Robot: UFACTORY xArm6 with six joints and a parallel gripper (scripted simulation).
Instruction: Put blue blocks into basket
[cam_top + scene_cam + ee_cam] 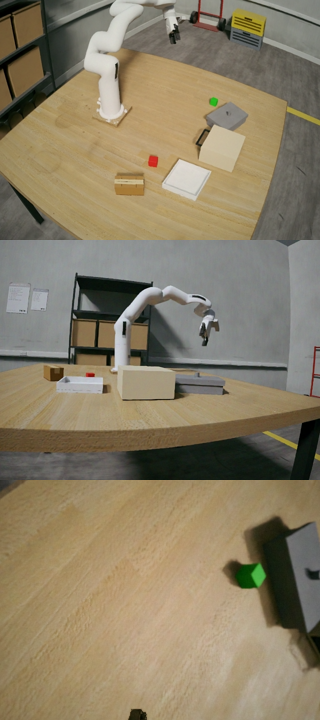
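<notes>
The grey lid lies 44 cm ahead of my hand, 23 cm to the right of it and 19 cm below it. Round my hand: red block (28 cm ahead, 64 cm to the right, 22 cm below); metal box (44 cm ahead, 23 cm to the right, 21 cm below); light wooden cabinet (50 cm ahead, 45 cm to the right, 19 cm below).
</notes>
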